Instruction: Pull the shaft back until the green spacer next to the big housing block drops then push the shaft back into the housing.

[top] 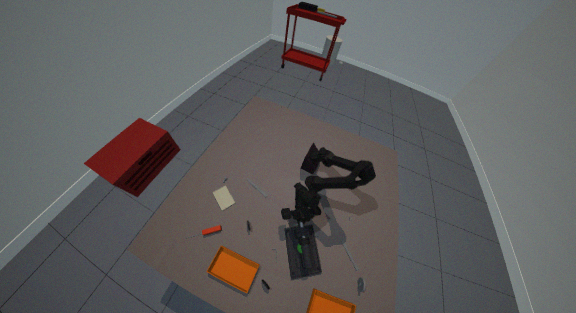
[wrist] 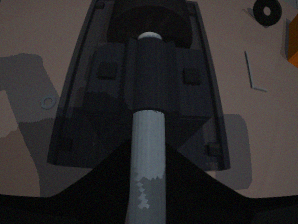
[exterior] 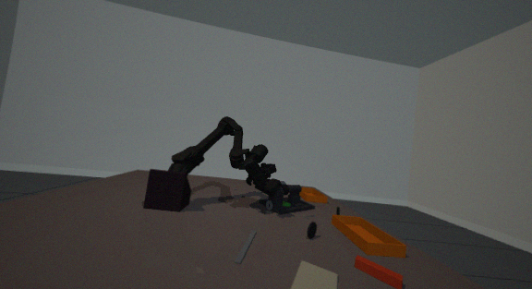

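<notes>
Now: the pale grey shaft 2 cm ahead of my gripper tip, 2 cm to the left of it and 2 cm above it. From my gripper tip the other things lie so: green spacer: 8 cm ahead, 6 cm to the left, 5 cm below; beige card: 7 cm ahead, 43 cm to the right, 5 cm below.
</notes>
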